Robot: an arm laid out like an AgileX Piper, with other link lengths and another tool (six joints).
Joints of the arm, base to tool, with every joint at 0 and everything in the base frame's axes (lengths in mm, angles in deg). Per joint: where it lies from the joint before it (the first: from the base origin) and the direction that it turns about. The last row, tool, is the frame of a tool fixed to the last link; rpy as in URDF.
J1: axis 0 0 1 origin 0 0 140.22
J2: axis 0 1 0 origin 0 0 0
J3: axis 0 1 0 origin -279.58 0 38.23
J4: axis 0.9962 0 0.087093 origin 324.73 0 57.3
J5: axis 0 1 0 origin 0 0 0
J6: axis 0.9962 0 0.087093 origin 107.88 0 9.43
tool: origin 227.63 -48 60.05 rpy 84.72 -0.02 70.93
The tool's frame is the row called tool.
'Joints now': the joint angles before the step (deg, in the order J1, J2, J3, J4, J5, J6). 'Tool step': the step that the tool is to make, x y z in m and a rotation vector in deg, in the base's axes. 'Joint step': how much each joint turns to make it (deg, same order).
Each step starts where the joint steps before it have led.
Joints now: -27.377 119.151 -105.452 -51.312 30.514 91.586
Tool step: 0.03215 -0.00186 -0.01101 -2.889 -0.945 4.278
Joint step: -0.132 3.148 -0.001 -6.860 -6.306 4.468
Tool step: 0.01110 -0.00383 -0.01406 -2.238 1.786 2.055
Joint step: -0.213 2.242 0.000 -4.897 -2.209 1.792
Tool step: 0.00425 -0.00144 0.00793 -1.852 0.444 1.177
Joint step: -0.134 -0.017 0.002 -2.240 -0.939 0.141
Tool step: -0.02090 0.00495 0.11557 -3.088 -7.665 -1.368
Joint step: 0.001 -8.834 -0.001 1.169 1.352 -0.109
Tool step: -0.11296 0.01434 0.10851 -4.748 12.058 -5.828
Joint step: 0.181 -14.645 -0.002 16.336 18.179 -30.590
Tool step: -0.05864 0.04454 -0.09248 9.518 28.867 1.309
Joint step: 2.654 -1.099 0.004 11.563 23.994 -25.685
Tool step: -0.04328 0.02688 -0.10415 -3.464 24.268 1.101
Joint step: 6.307 0.181 18.976 -13.169 4.900 2.286
